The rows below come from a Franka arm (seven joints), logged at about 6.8 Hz.
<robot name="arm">
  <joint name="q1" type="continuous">
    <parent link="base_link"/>
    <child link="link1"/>
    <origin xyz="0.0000 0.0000 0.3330" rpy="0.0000 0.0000 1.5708"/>
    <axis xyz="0 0 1"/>
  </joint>
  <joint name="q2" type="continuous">
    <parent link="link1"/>
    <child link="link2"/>
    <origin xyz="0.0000 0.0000 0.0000" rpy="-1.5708 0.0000 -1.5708"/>
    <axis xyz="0 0 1"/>
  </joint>
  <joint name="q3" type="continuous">
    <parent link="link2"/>
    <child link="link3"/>
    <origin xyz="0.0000 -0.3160 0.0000" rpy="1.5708 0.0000 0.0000"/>
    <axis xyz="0 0 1"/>
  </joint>
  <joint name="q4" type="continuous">
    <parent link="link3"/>
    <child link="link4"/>
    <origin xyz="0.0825 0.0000 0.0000" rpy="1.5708 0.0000 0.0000"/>
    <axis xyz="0 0 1"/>
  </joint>
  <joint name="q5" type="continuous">
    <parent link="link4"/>
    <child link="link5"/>
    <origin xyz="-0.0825 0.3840 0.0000" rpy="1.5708 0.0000 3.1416"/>
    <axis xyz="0 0 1"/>
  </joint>
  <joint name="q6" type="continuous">
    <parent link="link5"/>
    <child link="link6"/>
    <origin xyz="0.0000 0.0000 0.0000" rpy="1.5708 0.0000 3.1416"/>
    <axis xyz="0 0 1"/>
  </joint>
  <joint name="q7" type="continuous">
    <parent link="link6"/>
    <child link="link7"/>
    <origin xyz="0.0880 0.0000 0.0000" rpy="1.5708 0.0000 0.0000"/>
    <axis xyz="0 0 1"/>
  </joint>
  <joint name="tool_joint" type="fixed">
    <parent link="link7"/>
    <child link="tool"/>
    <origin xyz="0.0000 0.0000 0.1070"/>
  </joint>
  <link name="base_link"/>
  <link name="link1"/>
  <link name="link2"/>
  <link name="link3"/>
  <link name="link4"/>
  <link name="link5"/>
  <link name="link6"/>
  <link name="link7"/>
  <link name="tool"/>
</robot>
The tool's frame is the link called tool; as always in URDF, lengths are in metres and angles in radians. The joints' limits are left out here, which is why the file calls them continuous.
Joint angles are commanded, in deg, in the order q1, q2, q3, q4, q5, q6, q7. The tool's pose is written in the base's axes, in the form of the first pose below.
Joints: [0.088 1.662 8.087 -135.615 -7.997 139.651 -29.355]
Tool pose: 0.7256 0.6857 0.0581; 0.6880 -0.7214 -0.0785; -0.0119 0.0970 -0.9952; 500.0 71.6 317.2
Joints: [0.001 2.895 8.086 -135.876 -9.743 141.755 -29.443]
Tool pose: 0.7074 0.7031 0.0724; 0.7067 -0.7020 -0.0884; -0.0113 0.1137 -0.9934; 501.8 71.9 308.0
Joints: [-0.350 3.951 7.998 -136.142 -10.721 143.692 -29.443]
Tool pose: 0.7011 0.7080 0.0841; 0.7130 -0.6953 -0.0903; -0.0054 0.1233 -0.9924; 503.5 69.2 299.9
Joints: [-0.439 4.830 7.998 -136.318 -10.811 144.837 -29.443]
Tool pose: 0.6998 0.7092 0.0851; 0.7143 -0.6945 -0.0860; -0.0019 0.1210 -0.9927; 503.8 69.0 292.8
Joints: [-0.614 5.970 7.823 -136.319 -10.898 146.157 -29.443]
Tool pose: 0.7016 0.7072 0.0872; 0.7126 -0.6969 -0.0810; 0.0035 0.1189 -0.9929; 505.6 66.8 284.9
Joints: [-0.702 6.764 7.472 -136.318 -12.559 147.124 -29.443]
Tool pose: 0.6892 0.7185 0.0933; 0.7246 -0.6830 -0.0926; -0.0028 0.1314 -0.9913; 506.8 64.0 279.4
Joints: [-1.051 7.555 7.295 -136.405 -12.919 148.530 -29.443]
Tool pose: 0.6901 0.7165 0.1017; 0.7237 -0.6843 -0.0898; 0.0053 0.1355 -0.9908; 508.3 60.4 274.1
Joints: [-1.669 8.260 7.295 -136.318 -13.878 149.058 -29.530]
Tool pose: 0.6862 0.7203 0.1012; 0.7274 -0.6795 -0.0959; -0.0003 0.1395 -0.9902; 509.5 55.6 269.3
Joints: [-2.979 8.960 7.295 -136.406 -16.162 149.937 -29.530]
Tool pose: 0.6776 0.7278 0.1058; 0.7353 -0.6683 -0.1124; -0.0111 0.1540 -0.9880; 510.5 45.4 263.9
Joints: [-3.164 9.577 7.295 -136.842 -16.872 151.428 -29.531]
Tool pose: 0.6697 0.7339 0.1138; 0.7426 -0.6606 -0.1102; -0.0057 0.1583 -0.9874; 509.3 45.1 257.9
